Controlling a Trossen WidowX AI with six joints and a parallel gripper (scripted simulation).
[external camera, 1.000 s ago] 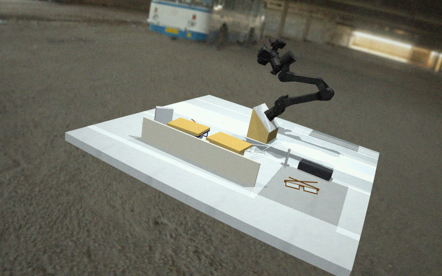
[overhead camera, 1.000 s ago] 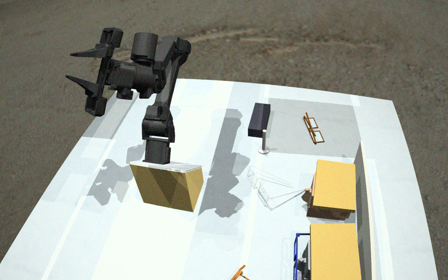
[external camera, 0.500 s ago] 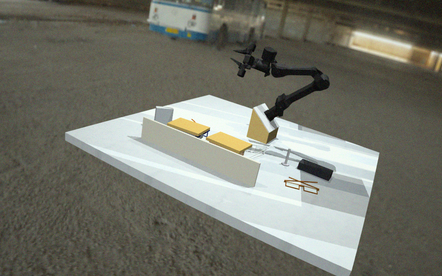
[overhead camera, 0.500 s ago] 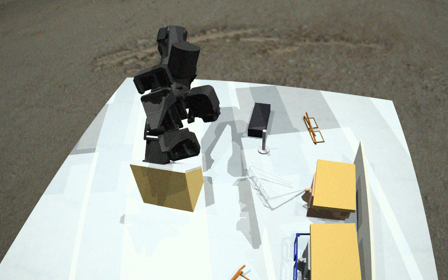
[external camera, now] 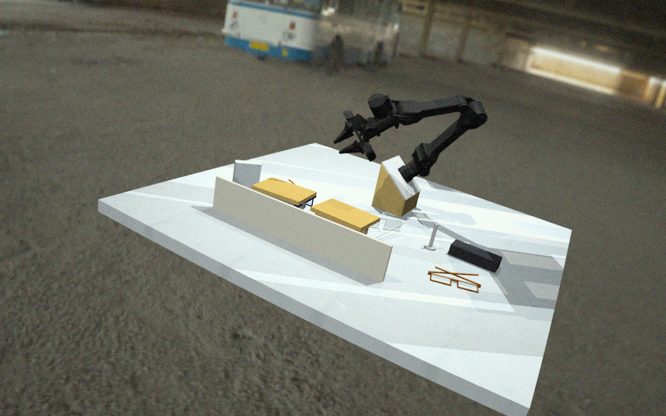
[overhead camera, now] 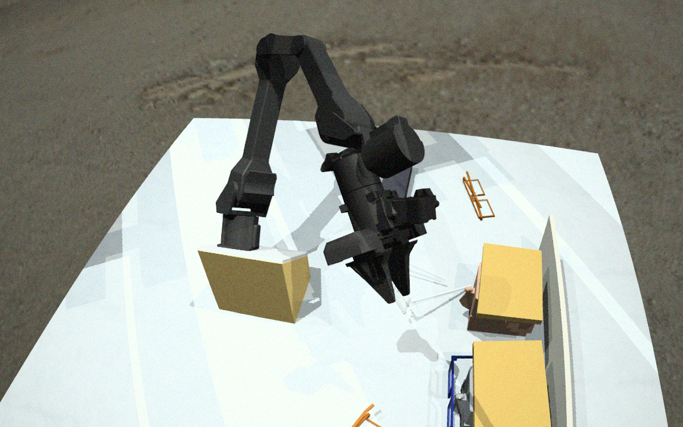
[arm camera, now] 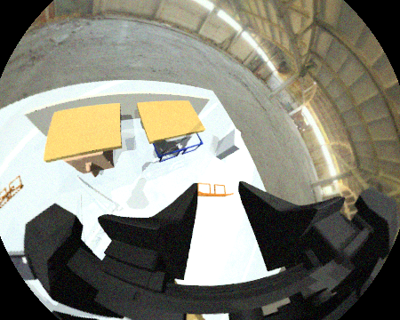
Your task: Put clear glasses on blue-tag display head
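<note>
The post is 38 cm to the left of my gripper tip, 20 cm below it and 2 cm behind it. Also, from my gripper tip: skin-coloured display head (17 cm below, 17 cm ahead, 16 cm to the left); then long upright wall (29 cm ahead, 17 cm below, 4 cm to the left); then grey display head (17 cm below, 16 cm ahead, 6 cm to the right).
</note>
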